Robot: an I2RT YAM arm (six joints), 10 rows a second.
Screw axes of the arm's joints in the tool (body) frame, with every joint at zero. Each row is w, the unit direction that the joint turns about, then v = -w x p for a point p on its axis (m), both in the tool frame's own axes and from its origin. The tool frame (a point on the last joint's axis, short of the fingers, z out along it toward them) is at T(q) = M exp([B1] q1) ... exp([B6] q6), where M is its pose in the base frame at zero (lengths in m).
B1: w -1 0 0 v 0.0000 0.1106 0.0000
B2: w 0 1 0 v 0.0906 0.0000 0.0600
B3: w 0 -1 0 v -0.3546 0.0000 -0.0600
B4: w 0 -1 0 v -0.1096 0.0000 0.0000
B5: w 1 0 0 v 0.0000 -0.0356 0.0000
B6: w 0 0 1 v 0.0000 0.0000 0.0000
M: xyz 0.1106 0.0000 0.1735 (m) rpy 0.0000 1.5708 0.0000 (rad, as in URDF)
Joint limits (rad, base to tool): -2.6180..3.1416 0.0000..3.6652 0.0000..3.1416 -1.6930..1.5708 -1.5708..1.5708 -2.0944..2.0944
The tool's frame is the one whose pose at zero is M.
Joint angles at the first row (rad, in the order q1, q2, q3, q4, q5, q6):
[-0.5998, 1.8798, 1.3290, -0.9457, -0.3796, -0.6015]
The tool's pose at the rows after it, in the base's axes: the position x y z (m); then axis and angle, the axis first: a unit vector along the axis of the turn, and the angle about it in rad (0 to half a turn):
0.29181 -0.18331 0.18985 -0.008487 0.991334 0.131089 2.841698
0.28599 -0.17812 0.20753 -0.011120 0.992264 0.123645 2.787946
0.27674 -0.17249 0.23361 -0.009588 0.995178 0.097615 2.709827
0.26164 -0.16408 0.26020 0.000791 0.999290 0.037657 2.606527
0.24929 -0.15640 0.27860 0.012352 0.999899 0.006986 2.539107
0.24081 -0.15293 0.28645 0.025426 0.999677 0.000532 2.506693
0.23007 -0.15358 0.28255 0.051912 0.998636 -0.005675 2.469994
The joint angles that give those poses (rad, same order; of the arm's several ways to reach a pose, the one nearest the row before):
[-0.5997, 1.8448, 1.3177, -0.9409, -0.3854, -0.5968]
[-0.5984, 1.7786, 1.3028, -0.9361, -0.4025, -0.5884]
[-0.6000, 1.6820, 1.2865, -0.9168, -0.4011, -0.5665]
[-0.5999, 1.5459, 1.2301, -0.8366, -0.3524, -0.5228]
[-0.5996, 1.4529, 1.1997, -0.8040, -0.3306, -0.4873]
[-0.6065, 1.4050, 1.1817, -0.7961, -0.3325, -0.4608]
[-0.6314, 1.3575, 1.1186, -0.7400, -0.3387, -0.4233]

